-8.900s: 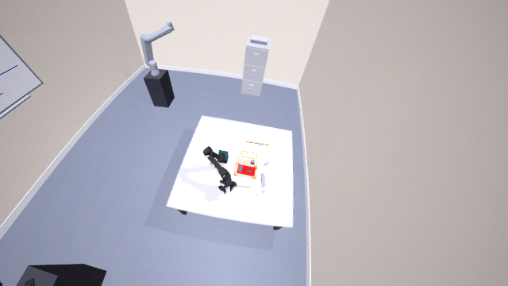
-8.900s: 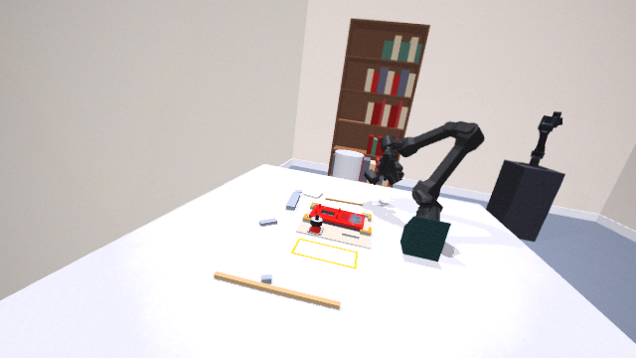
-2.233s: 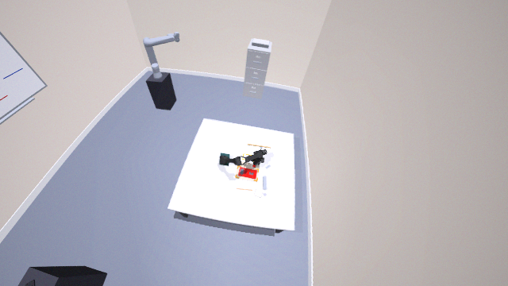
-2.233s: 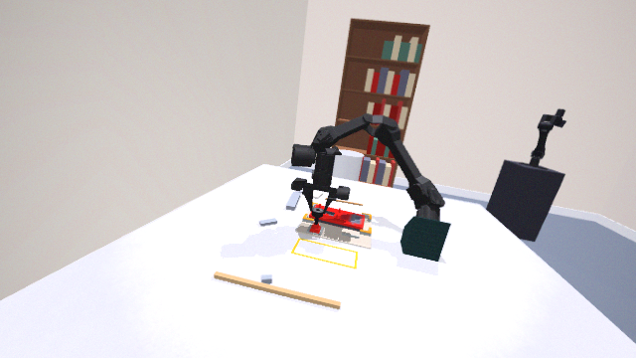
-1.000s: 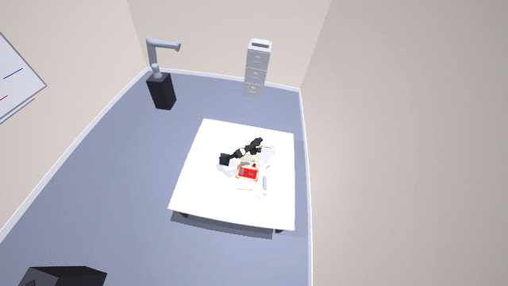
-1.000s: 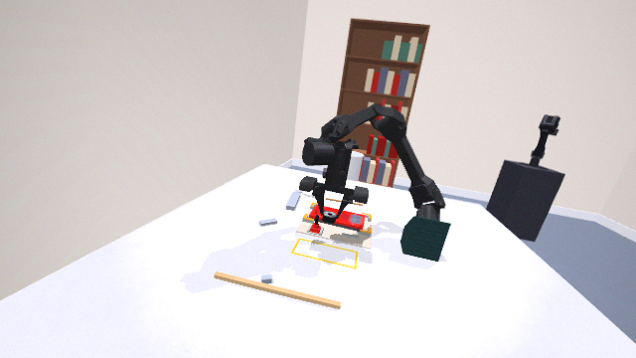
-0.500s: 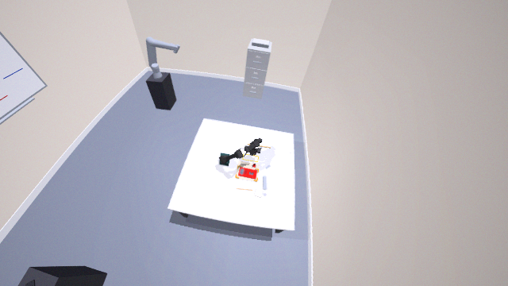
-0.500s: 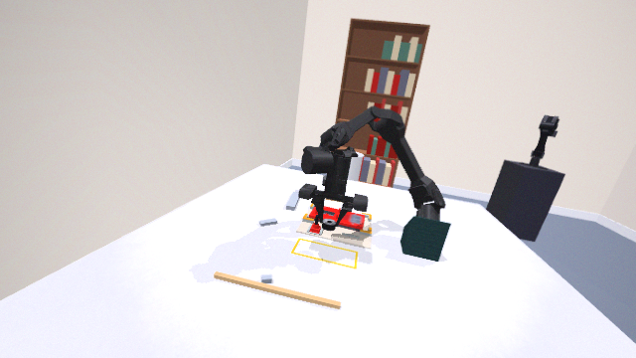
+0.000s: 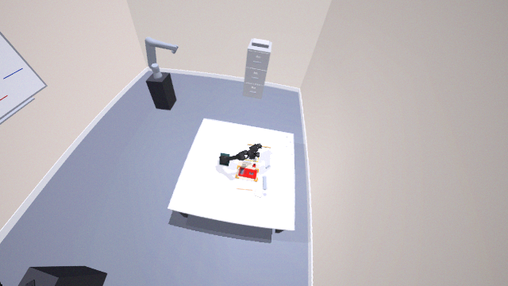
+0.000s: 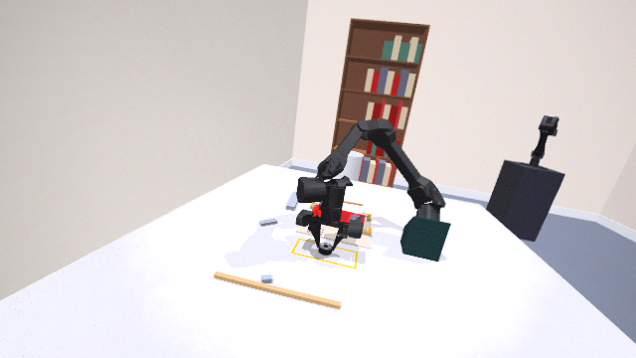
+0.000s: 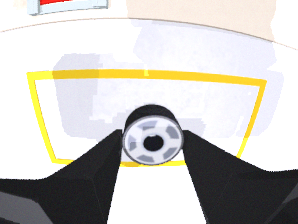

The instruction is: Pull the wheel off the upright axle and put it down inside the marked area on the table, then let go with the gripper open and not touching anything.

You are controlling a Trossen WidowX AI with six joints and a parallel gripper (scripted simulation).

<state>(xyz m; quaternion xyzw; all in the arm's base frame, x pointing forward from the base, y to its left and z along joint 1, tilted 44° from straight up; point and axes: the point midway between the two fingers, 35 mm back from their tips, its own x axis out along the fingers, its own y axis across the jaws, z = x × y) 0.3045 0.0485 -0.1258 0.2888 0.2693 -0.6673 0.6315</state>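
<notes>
The wheel lies right at my gripper tip. Round my gripper tip: wooden strip (19 cm to the left, 9 cm ahead, 1 cm below); black axle (10 cm to the right, 5 cm ahead, 2 cm above).
</notes>
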